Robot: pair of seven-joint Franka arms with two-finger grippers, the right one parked.
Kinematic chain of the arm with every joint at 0, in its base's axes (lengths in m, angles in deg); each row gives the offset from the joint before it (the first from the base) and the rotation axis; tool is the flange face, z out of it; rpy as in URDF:
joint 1: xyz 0 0 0.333 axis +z
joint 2: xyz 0 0 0 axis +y
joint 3: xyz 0 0 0.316 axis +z
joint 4: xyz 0.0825 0 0 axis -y
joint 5: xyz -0.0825 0 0.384 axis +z
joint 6: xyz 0 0 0 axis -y
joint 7: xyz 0.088 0 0 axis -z
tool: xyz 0 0 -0.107 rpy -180 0 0
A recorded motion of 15 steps. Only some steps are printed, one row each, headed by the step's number.
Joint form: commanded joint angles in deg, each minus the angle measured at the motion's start. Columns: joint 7, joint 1, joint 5, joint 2, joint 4, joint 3, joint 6.
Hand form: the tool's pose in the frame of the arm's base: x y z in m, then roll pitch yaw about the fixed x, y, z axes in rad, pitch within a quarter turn. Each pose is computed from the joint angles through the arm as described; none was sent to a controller.
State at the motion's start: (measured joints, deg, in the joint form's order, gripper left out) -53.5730 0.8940 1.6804 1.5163 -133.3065 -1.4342 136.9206
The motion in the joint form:
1: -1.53 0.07 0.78 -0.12 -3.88 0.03 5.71
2: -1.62 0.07 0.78 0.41 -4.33 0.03 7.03
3: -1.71 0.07 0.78 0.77 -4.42 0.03 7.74
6: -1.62 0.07 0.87 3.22 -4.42 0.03 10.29
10: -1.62 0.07 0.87 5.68 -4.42 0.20 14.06
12: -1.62 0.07 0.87 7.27 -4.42 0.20 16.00
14: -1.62 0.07 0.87 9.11 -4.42 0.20 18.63
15: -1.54 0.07 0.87 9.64 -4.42 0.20 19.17
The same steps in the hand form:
1: 0.5014 -0.0041 0.3130 3.0999 -0.0630 0.9222
2: 0.5008 -0.0042 0.3073 3.0944 -0.0657 0.9235
3: 0.5014 -0.0043 0.3047 3.0904 -0.0678 0.9250
6: 0.5042 -0.0046 0.2875 3.0881 -0.0677 0.9212
10: 0.5084 -0.0036 0.2722 3.0680 -0.0789 0.9240
12: 0.5098 -0.0038 0.2614 3.0620 -0.0811 0.9238
14: 0.5117 -0.0041 0.2496 3.0495 -0.0874 0.9239
15: 0.5118 -0.0042 0.2459 3.0492 -0.0872 0.9223

